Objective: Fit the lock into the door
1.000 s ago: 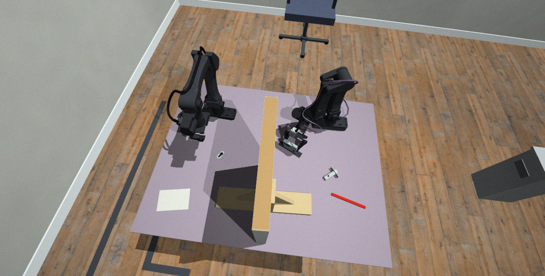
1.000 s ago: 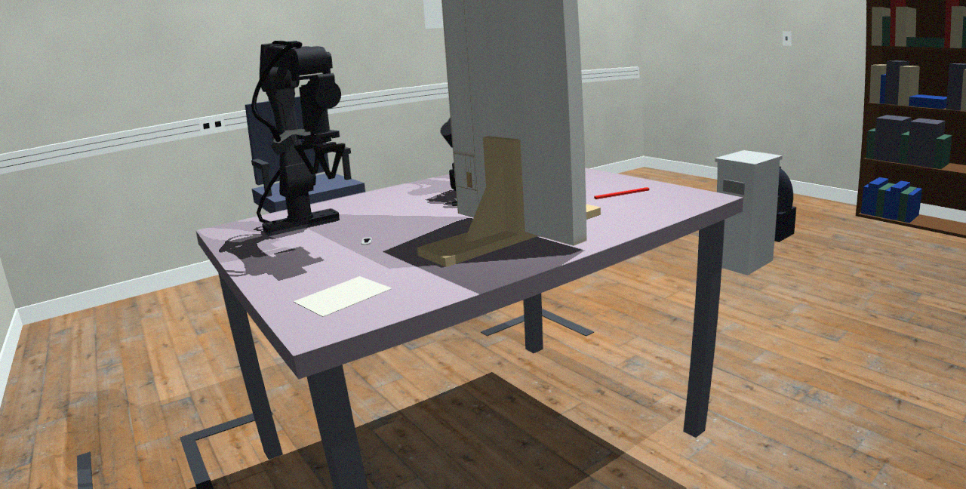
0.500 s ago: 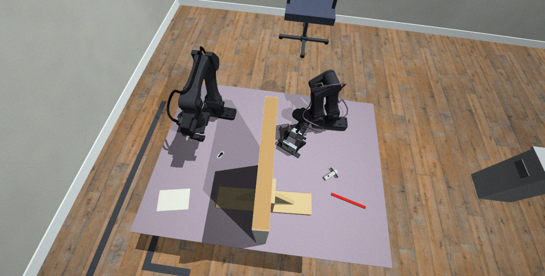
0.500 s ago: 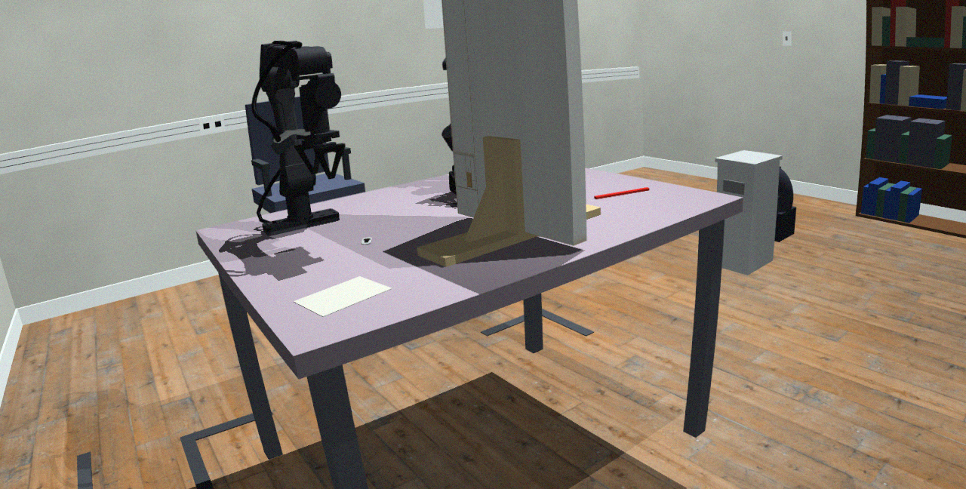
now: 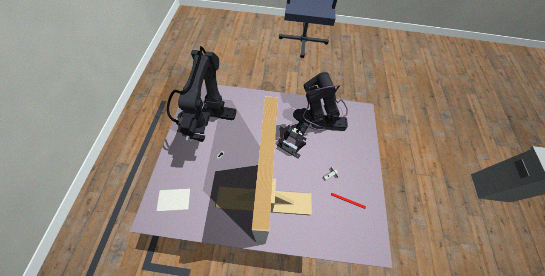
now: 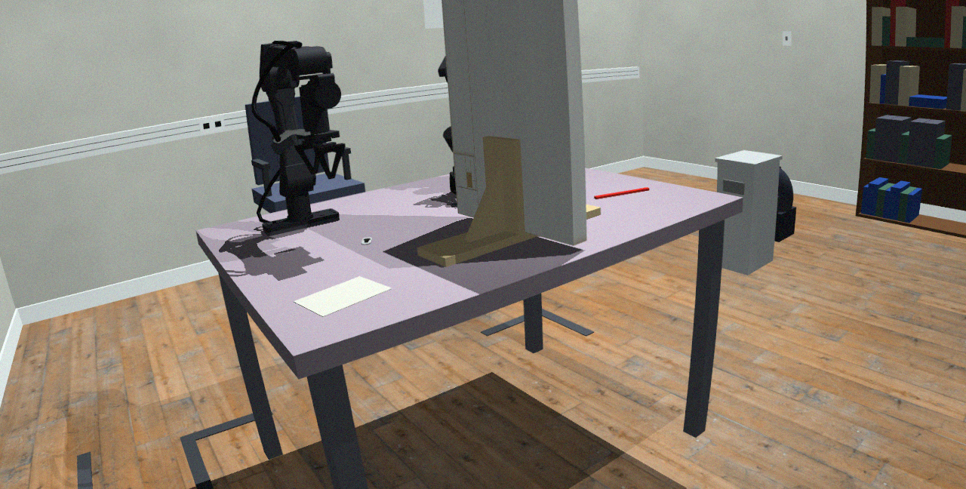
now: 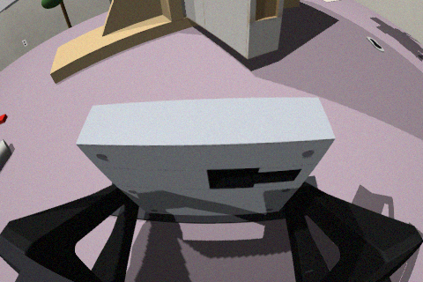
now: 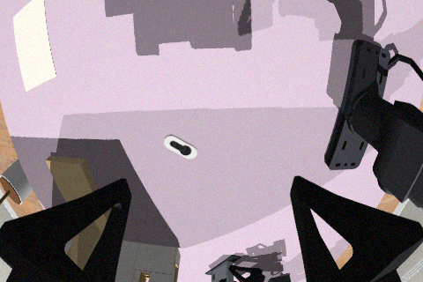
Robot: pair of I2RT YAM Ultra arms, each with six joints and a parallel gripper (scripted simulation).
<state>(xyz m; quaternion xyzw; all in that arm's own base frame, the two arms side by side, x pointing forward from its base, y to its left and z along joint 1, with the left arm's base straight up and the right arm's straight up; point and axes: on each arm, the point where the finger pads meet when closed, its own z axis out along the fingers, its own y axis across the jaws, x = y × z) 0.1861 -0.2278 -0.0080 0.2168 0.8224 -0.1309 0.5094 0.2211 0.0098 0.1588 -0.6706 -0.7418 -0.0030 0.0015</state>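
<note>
Now: the lock 1 cm above my left hand. From my left hand the other things lie so: red rod (31 cm to the left, 24 cm ahead, 2 cm below); cylinder piece (23 cm to the left, 12 cm ahead, 1 cm below); keyhole plate (37 cm to the right, 7 cm ahead, 2 cm below).
</note>
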